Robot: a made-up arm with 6 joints.
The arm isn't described. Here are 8 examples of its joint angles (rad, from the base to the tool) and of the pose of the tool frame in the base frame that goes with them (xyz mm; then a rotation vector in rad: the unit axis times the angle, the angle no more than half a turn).
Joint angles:
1: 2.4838 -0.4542 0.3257 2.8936 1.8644 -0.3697
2: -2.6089 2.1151 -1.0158 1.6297 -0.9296 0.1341
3: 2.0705 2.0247 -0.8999 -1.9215 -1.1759 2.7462
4: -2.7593 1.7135 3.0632 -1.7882 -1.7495 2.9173
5: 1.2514 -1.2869 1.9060 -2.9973 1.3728 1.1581
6: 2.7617 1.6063 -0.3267 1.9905 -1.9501 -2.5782
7: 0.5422 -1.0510 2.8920 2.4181 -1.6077 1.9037
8: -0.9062 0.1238 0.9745 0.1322 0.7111 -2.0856
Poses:
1: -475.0 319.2 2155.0 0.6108 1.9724 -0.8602
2: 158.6 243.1 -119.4 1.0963 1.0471 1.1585
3: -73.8 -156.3 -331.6 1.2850 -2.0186 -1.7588
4: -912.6 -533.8 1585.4 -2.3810 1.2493 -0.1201
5: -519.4 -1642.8 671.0 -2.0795 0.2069 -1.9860
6: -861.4 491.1 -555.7 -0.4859 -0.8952 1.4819
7: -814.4 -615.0 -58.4 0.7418 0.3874 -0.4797
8: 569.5 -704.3 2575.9 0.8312 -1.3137 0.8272
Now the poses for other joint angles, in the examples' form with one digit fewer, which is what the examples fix.
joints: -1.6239 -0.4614 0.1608 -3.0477 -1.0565 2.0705
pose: -20 -619 2340 -0.565 -1.463 -0.372
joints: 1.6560 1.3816 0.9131 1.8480 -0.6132 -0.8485
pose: -107 2304 403 -1.210 -0.456 1.050
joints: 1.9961 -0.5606 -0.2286 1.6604 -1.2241 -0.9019
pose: -202 811 1913 -0.294 -0.319 0.681
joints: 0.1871 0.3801 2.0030 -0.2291 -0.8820 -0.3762
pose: 357 96 2578 0.497 -0.650 0.536
